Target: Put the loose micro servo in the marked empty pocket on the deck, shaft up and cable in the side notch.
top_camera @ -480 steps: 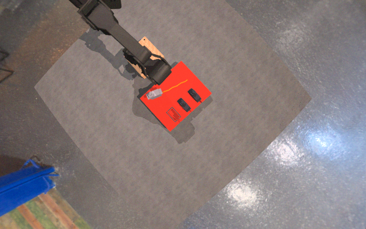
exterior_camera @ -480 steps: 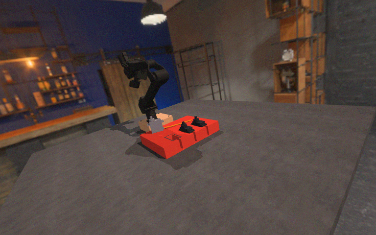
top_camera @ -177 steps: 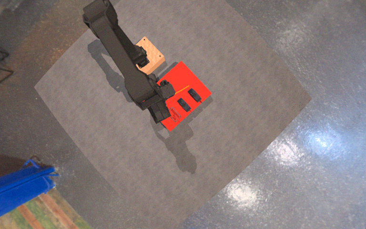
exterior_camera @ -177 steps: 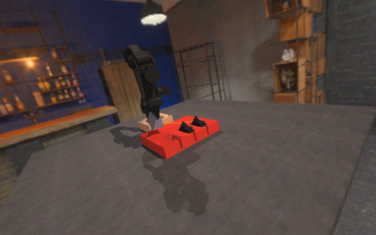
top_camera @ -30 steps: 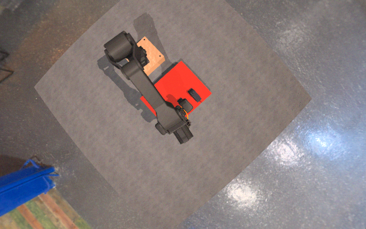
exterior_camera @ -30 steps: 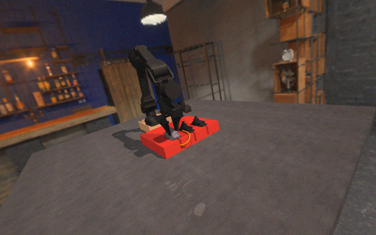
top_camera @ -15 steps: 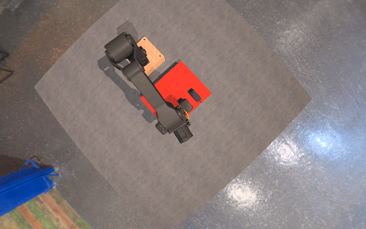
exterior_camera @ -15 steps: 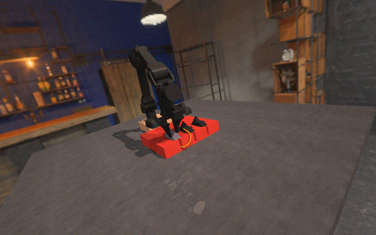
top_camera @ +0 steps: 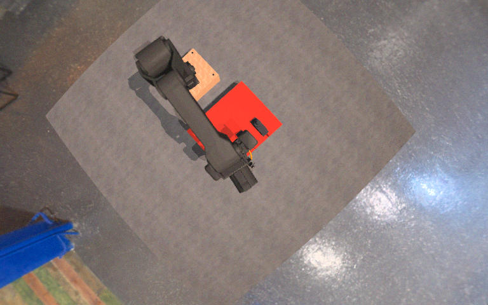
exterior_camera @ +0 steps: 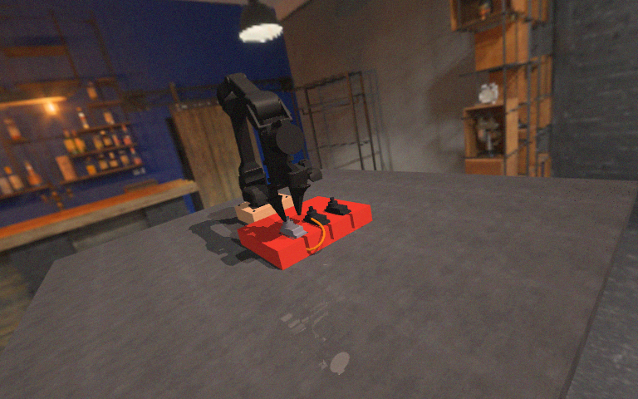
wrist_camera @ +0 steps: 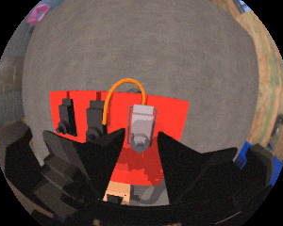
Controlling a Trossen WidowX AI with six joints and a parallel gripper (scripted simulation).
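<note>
Now: gripper tip 13 cm past the red deck, 5 cm to the right of it and 6 cm above it.
</note>
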